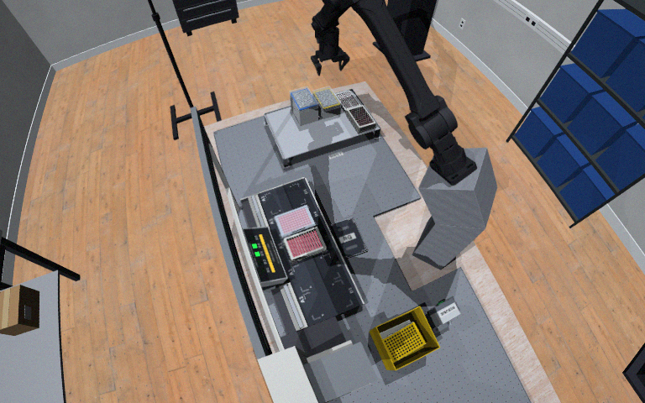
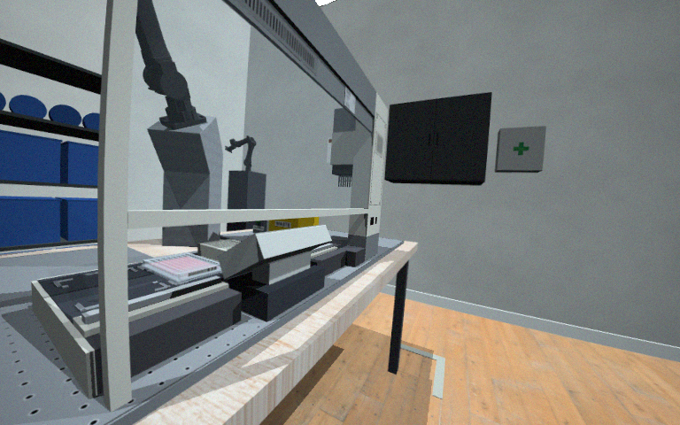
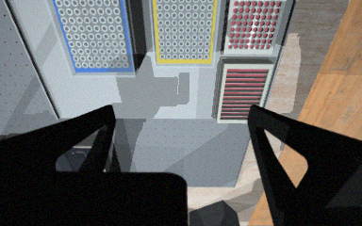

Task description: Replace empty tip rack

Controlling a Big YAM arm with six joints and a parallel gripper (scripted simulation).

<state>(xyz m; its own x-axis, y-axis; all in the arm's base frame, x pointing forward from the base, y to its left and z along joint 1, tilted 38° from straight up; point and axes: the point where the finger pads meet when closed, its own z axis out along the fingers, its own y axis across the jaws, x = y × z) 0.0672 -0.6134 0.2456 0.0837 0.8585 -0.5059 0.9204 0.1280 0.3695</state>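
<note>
Right now my hand is 1 cm past the clear tip-rack cover, 3 cm to the left of it and 17 cm above it. Also, from my hand: shelf unit 5 cm ahead, 3 cm to the left, 24 cm below; shelf label 7 cm ahead, 19 cm to the left, 30 cm below; frame post 54 cm ahead, 25 cm to the left, 6 cm below.
</note>
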